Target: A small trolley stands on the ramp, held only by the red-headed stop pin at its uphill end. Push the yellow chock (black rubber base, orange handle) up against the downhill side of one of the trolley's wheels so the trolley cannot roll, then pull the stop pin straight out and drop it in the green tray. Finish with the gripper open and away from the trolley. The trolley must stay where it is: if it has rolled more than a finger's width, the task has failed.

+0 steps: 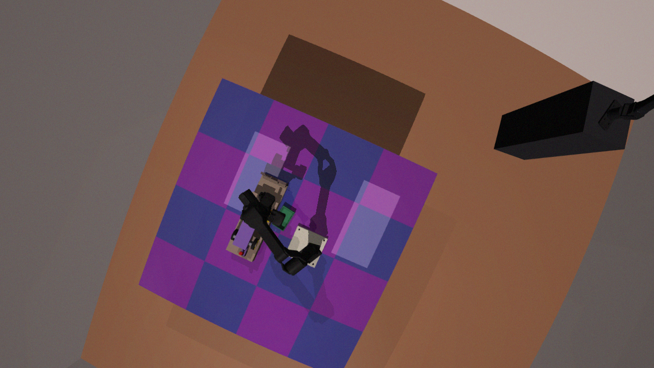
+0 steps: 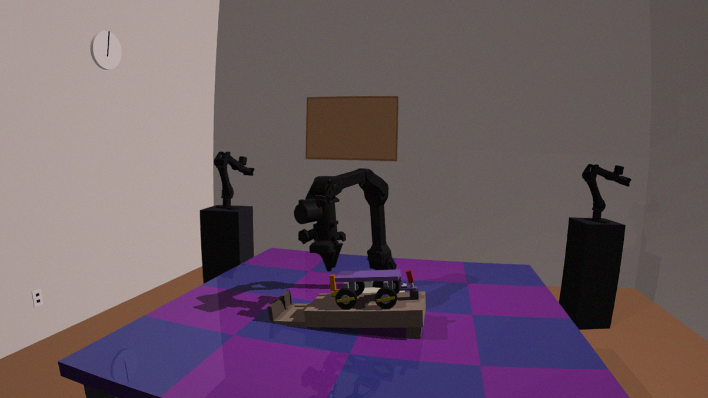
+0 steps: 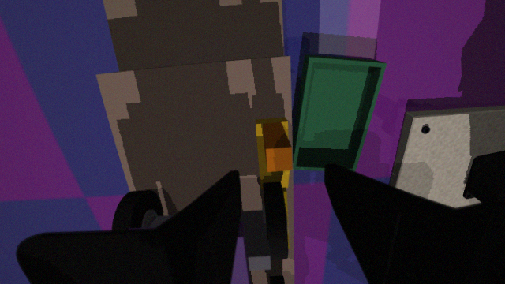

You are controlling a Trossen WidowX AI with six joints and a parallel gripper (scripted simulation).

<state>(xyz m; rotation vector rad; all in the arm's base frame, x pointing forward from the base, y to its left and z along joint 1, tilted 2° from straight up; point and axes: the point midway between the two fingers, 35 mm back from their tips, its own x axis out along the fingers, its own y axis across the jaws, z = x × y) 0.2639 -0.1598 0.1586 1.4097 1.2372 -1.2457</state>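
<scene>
The red-headed stop pin is 70 mm ahead of my gripper tip, 240 mm to the left of it and 10 mm below it. From my gripper tip the other things lie so: trolley 70 mm ahead, 120 mm to the left, 30 mm below; then tan ramp 70 mm ahead, 120 mm to the left, 100 mm below; then yellow chock 30 mm to the left, 60 mm below.
</scene>
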